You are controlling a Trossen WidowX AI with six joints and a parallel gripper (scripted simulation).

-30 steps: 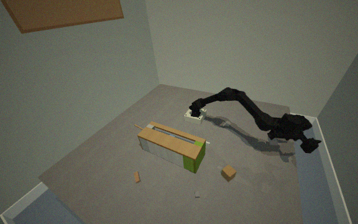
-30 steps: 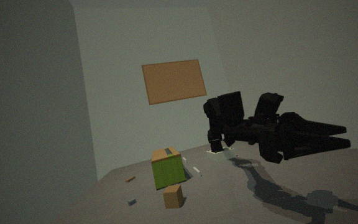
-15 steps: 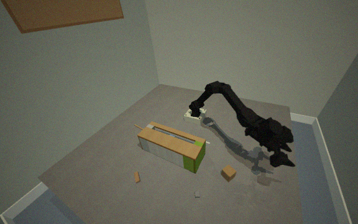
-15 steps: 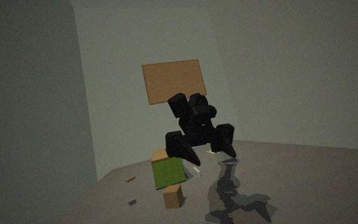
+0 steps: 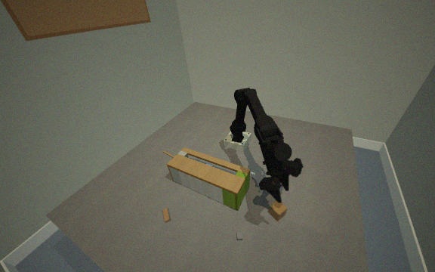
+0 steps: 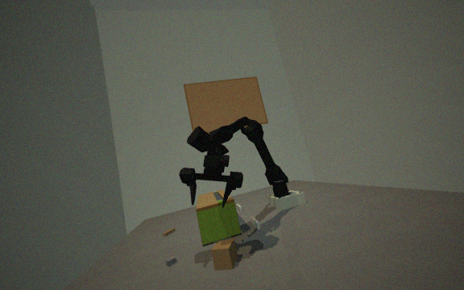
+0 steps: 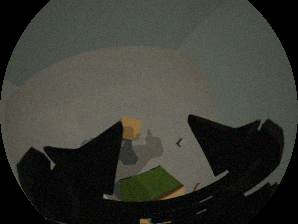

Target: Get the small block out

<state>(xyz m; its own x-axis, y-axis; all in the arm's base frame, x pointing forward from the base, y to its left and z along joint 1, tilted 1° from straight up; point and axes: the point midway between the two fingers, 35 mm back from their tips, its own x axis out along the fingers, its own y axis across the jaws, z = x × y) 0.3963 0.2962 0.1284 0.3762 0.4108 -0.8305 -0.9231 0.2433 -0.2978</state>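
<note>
Right now the box is 35 cm to the right of my gripper tip, 10 cm below it and 10 cm behind it. Round my gripper tip: blue block: 36 cm to the right, 9 cm behind, 7 cm below; tiny grey cube: 15 cm below, 13 cm to the right, 13 cm ahead; tan cube: 14 cm below, 2 cm behind, 1 cm to the right.
</note>
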